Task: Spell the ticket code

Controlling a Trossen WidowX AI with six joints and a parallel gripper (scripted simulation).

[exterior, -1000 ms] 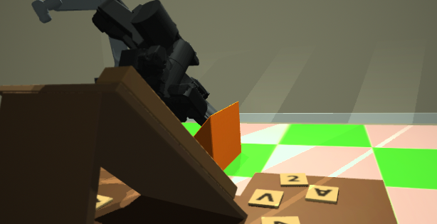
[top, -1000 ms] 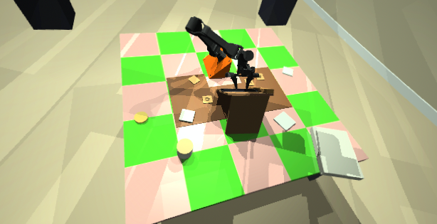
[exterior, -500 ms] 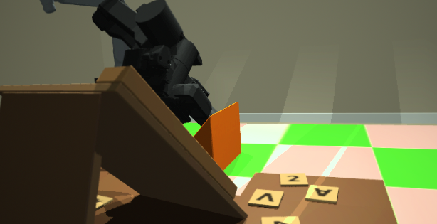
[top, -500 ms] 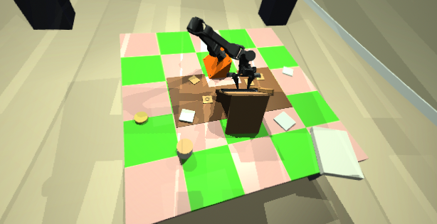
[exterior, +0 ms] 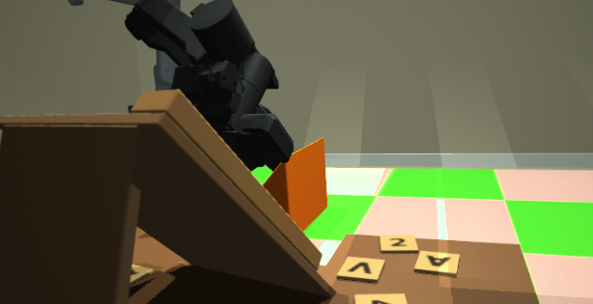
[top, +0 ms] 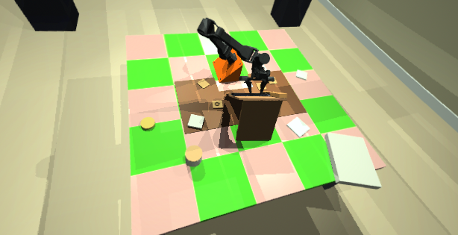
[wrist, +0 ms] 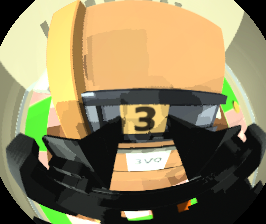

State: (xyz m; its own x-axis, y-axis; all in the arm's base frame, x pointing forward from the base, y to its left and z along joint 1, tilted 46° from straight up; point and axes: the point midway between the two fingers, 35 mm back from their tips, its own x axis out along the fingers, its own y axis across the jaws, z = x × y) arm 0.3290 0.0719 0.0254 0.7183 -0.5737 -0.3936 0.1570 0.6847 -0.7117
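Now: the ticket 80 mm below my gripper tip and 70 mm behind it. From my gripper tip the other things lie so: tan tile (right at my gripper tip); white slab (440 mm to the left, 410 mm ahead, 140 mm below).
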